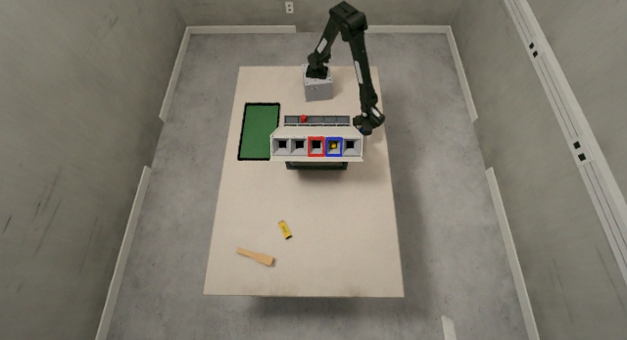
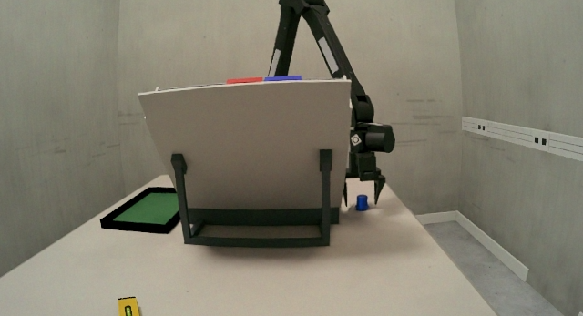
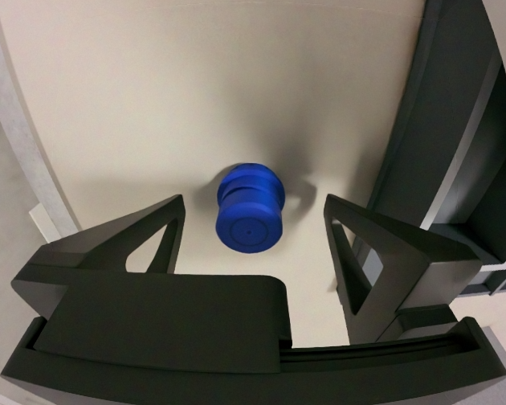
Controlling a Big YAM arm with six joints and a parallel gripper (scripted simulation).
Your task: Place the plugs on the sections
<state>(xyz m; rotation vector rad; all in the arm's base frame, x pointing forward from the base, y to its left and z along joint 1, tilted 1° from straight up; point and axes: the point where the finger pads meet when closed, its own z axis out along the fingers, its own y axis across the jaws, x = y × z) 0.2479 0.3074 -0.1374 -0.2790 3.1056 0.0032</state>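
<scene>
Now: the blue plug right at my hand. Round my hand: blue band: 30 cm ahead, 30 cm above, 14 cm to the right; red plug: 35 cm to the right, 1 cm behind; cover: 24 cm to the right, 19 cm above, 17 cm ahead.
</scene>
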